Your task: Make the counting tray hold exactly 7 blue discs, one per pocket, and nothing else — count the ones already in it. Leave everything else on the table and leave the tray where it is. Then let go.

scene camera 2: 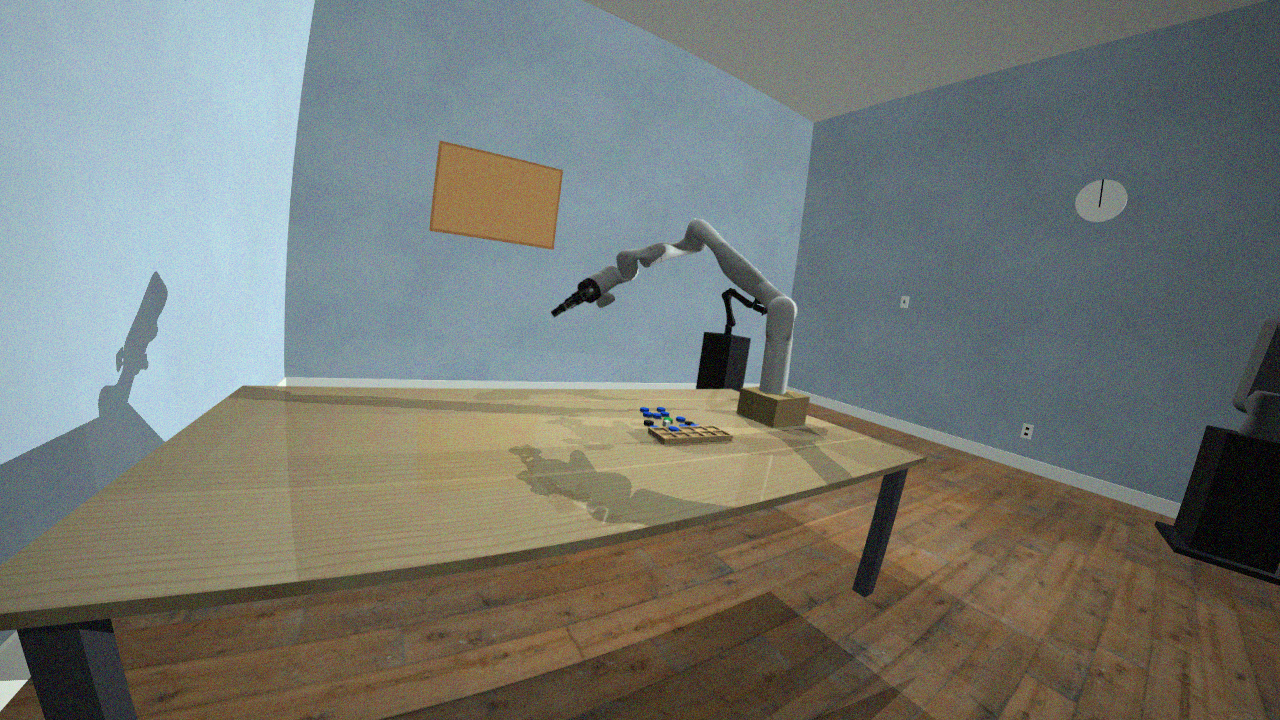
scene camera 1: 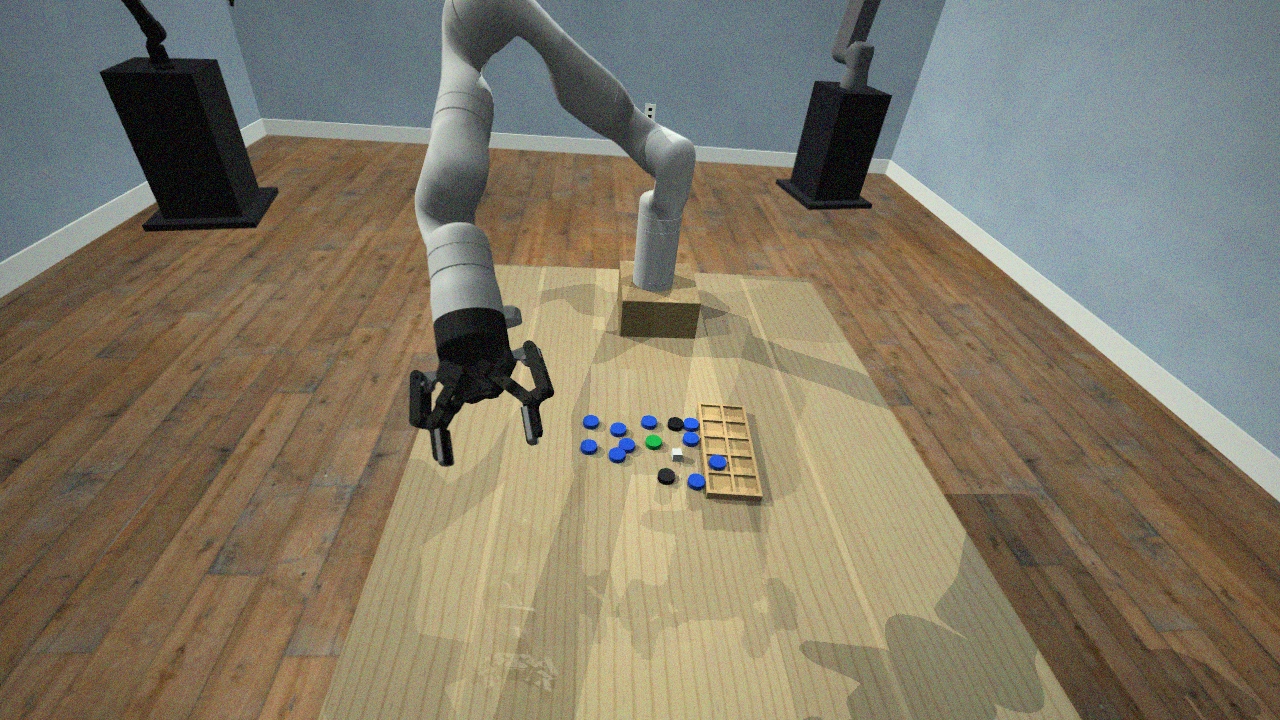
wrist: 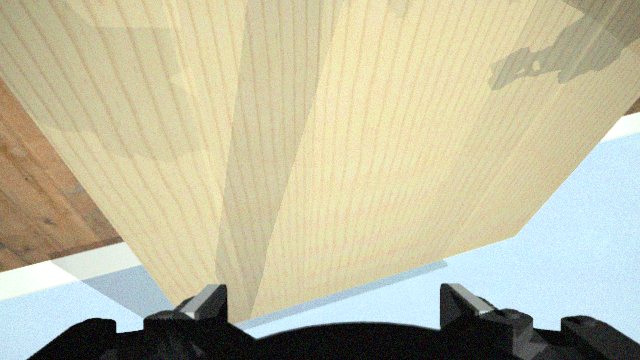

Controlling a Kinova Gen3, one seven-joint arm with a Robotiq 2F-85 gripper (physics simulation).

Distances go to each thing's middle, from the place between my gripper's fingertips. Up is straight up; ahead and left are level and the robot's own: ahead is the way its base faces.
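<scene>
With the wooden counting tray (scene camera 1: 724, 430) as my reference, I find my hand far above it, a good way past it and far to the right of it.
</scene>
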